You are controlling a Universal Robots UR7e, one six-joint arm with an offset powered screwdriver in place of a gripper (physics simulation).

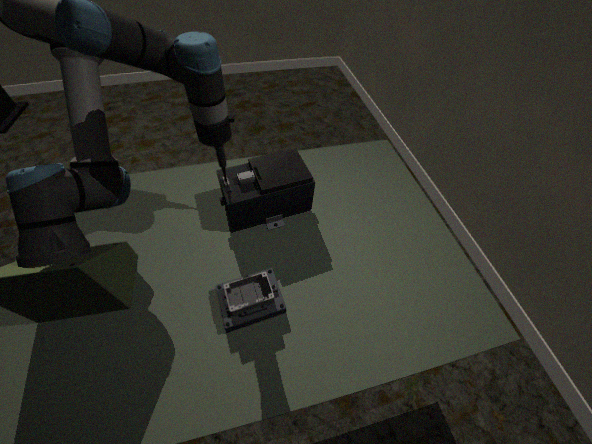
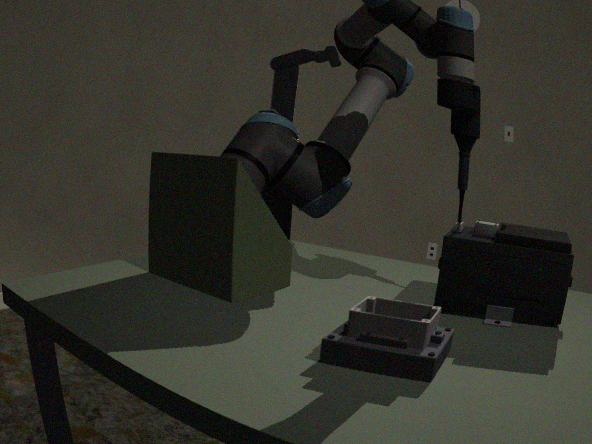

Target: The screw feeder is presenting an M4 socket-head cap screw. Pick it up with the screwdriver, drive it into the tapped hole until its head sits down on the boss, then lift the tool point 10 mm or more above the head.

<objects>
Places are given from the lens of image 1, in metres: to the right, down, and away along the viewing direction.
dark fixture plate (image 1: 236,322): -0.16, 0.27, 0.74
black screw feeder (image 1: 241,217): -0.17, -0.01, 0.90
The marked spots on the black screw feeder and the dark fixture plate are 0.32 m apart.
</objects>
